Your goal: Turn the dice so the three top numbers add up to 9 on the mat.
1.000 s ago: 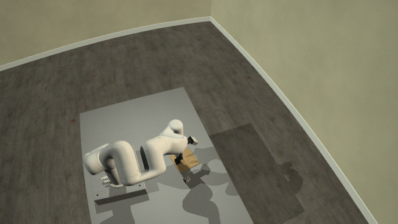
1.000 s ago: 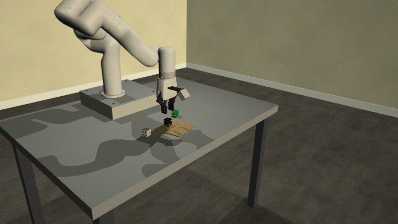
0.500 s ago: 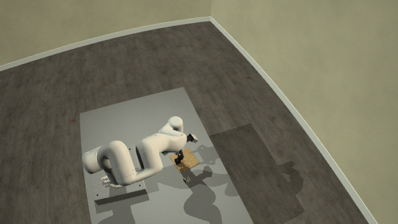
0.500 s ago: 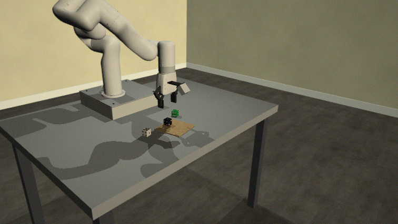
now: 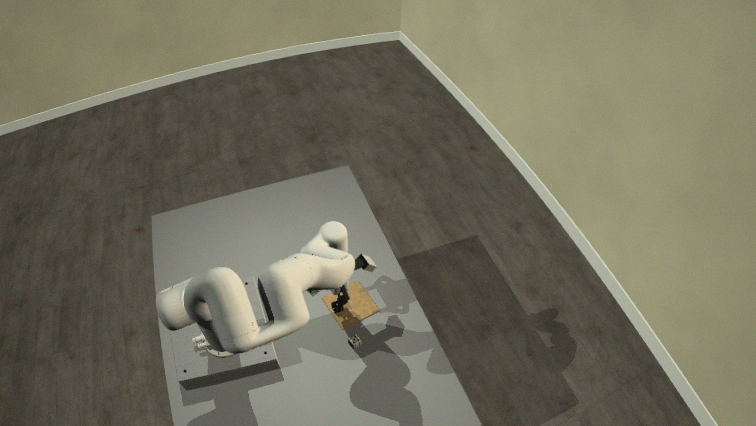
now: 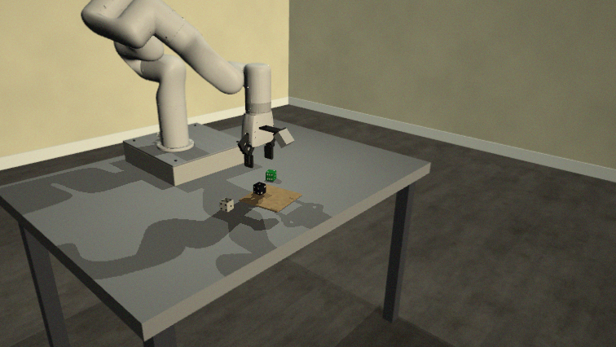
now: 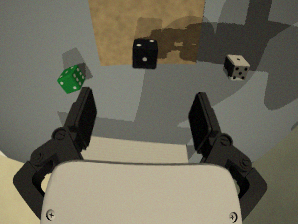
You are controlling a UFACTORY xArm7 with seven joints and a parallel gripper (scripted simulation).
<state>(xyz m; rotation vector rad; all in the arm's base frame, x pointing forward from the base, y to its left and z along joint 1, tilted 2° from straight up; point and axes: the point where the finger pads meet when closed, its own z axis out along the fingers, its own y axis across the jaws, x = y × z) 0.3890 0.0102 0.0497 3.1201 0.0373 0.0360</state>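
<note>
Right now the white die is 140 mm to the right of my hand and 100 mm below it. The rest, counted from my hand: black die 100 mm below; green die 50 mm behind, 110 mm to the left, 100 mm below; tan mat 50 mm ahead, 110 mm below.
</note>
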